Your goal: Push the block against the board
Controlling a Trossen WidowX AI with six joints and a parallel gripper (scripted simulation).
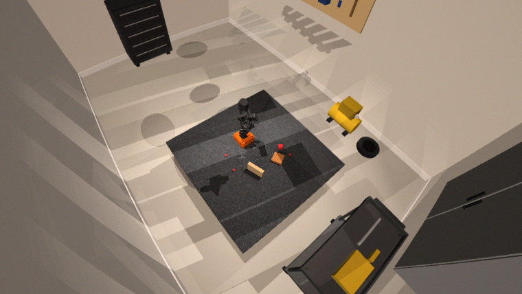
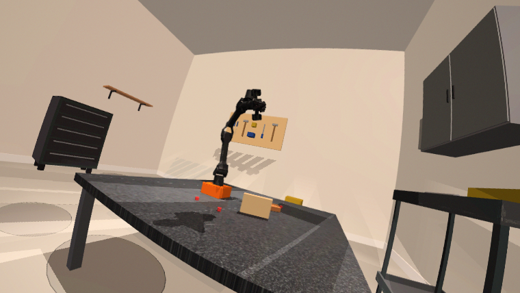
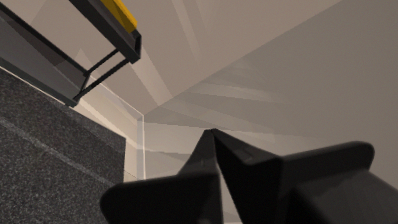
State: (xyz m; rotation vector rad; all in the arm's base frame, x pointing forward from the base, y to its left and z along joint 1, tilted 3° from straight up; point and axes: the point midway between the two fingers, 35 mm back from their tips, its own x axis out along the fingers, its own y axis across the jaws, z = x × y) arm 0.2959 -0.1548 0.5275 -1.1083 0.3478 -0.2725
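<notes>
My gripper tip is 56 cm above the tan board, 6 cm to the right of it and 6 cm short of it. Round my gripper tip: red cube 59 cm below, 42 cm to the left, 2 cm behind; then square block 60 cm below, 32 cm to the left, 6 cm ahead.
</notes>
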